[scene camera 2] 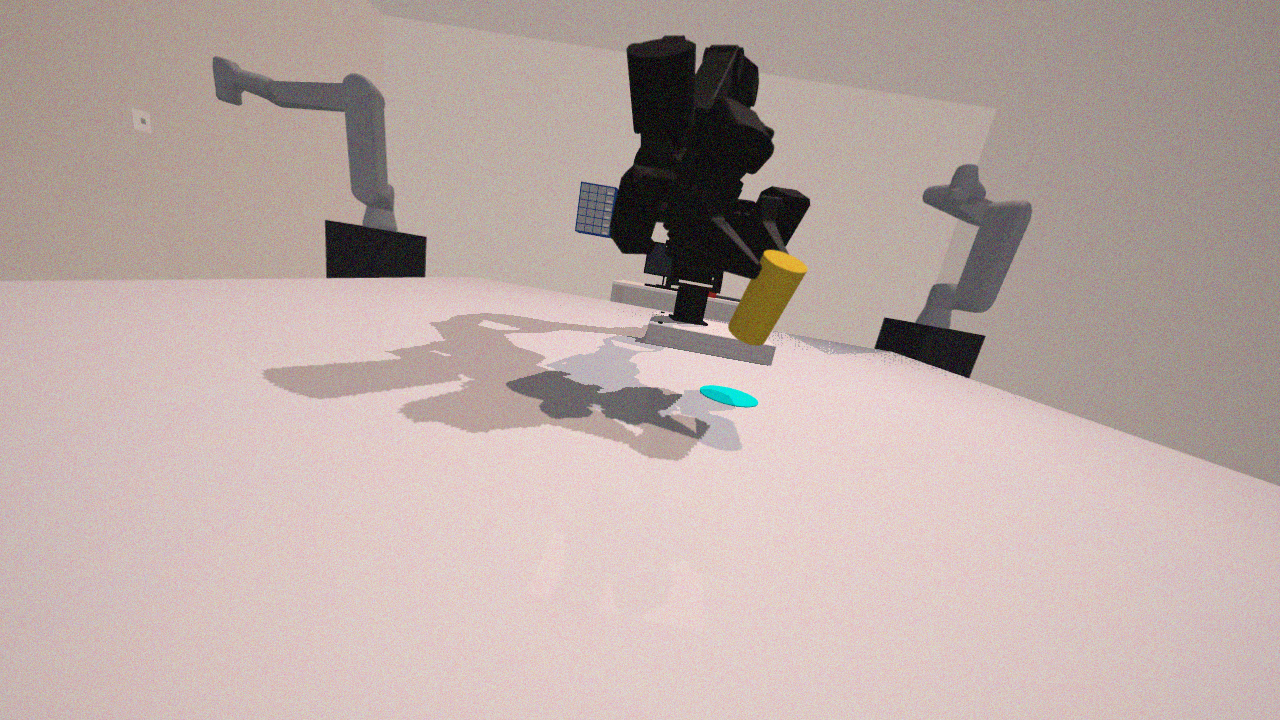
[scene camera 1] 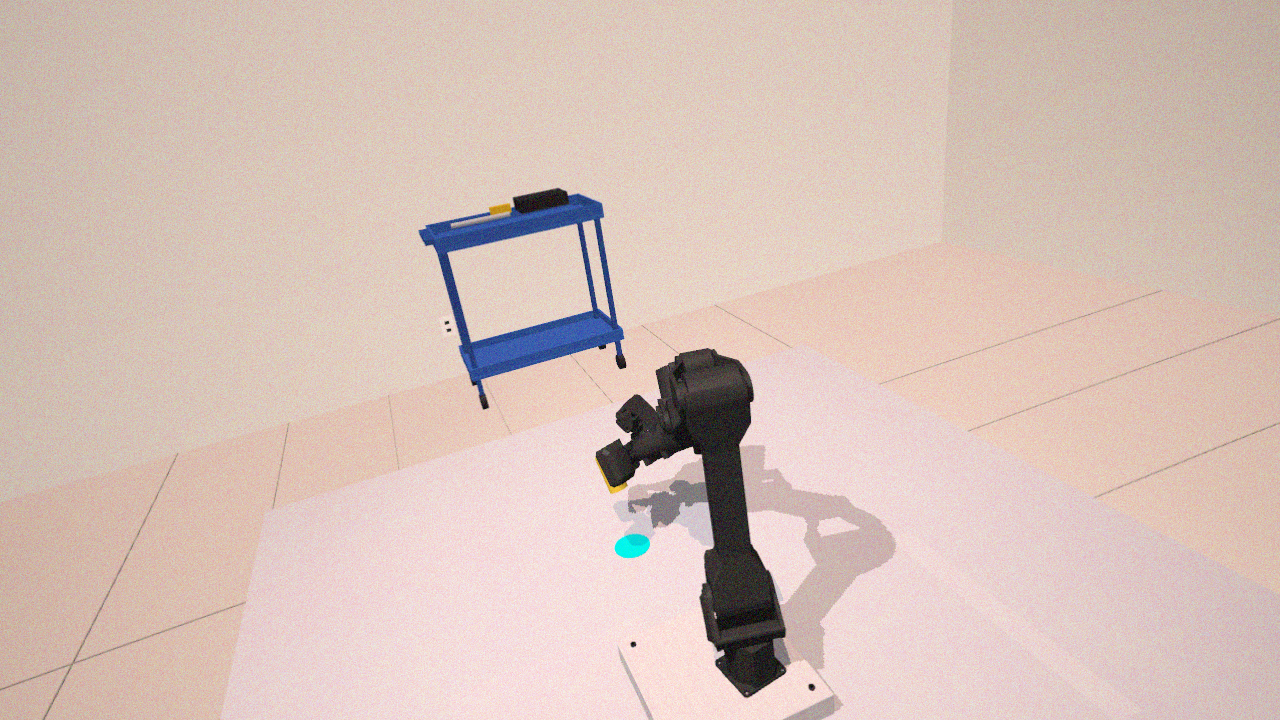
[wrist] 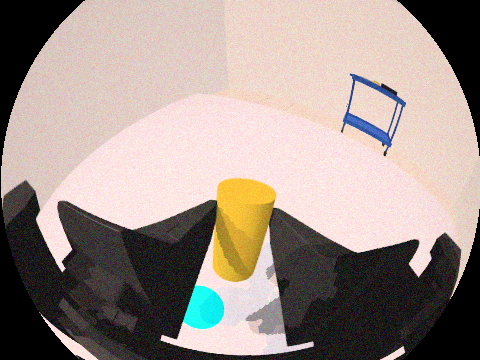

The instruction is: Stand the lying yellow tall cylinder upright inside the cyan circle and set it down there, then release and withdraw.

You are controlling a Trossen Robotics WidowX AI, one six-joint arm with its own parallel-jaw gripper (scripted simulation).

Observation:
The gripper (scene camera 2: 774,273) holds a yellow tall cylinder (scene camera 2: 765,298). Also in view: a cyan circle (scene camera 2: 725,395).
The yellow tall cylinder is seen too in the wrist view (wrist: 244,207). The gripper is seen too in scene camera 1 (scene camera 1: 607,460) and in the wrist view (wrist: 244,211). The cyan circle shows as well in the wrist view (wrist: 205,309).

